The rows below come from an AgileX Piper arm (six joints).
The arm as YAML. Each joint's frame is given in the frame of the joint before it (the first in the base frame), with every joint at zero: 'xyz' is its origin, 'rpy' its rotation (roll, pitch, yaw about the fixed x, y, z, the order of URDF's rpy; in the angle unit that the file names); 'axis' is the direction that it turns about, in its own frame. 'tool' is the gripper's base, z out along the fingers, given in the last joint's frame.
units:
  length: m
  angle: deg
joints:
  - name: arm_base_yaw
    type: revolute
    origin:
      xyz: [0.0, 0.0, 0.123]
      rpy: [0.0, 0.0, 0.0]
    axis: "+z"
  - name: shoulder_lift
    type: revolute
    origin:
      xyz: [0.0, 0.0, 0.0]
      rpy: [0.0, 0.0, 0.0]
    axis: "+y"
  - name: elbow
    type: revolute
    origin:
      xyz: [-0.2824, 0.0, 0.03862]
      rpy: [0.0, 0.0, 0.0]
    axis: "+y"
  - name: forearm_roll
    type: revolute
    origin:
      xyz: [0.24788, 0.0, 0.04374]
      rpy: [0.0, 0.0, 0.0]
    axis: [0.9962, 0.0, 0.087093]
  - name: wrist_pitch
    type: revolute
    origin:
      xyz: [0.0, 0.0, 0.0]
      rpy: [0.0, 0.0, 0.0]
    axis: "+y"
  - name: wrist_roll
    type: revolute
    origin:
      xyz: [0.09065, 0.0, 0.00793]
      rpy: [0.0, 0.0, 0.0]
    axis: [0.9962, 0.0, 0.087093]
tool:
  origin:
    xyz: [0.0, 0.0, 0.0]
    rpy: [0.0, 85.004, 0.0]
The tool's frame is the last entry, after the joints.
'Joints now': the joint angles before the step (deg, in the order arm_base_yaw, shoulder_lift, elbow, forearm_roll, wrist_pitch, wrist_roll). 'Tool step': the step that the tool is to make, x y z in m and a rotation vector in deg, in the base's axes. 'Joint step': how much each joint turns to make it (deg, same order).
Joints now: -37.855 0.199 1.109 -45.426 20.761 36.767
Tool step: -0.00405 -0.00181 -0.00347 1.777 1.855 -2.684
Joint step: 0.004 0.001 -0.104 0.079 3.789 0.011
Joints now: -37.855 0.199 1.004 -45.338 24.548 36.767
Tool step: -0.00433 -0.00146 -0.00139 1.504 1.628 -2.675
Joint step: -0.005 0.000 -0.441 0.006 3.766 -0.005
